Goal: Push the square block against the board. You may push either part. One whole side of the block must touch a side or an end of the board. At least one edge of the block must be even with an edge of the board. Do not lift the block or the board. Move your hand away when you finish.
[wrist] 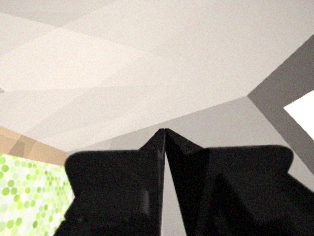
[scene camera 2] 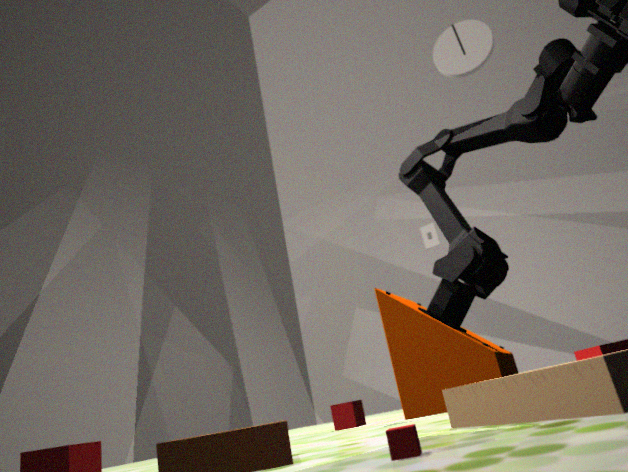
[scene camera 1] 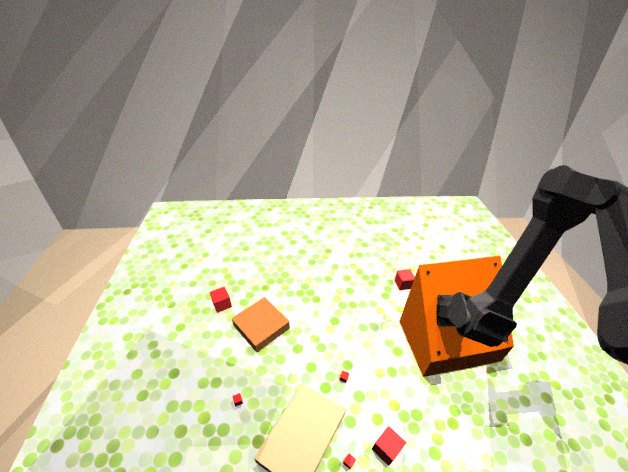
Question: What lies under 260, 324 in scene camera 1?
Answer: A square block.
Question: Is my gripper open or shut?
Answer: Shut.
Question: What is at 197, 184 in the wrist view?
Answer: My gripper.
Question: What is my gripper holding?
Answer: Nothing.
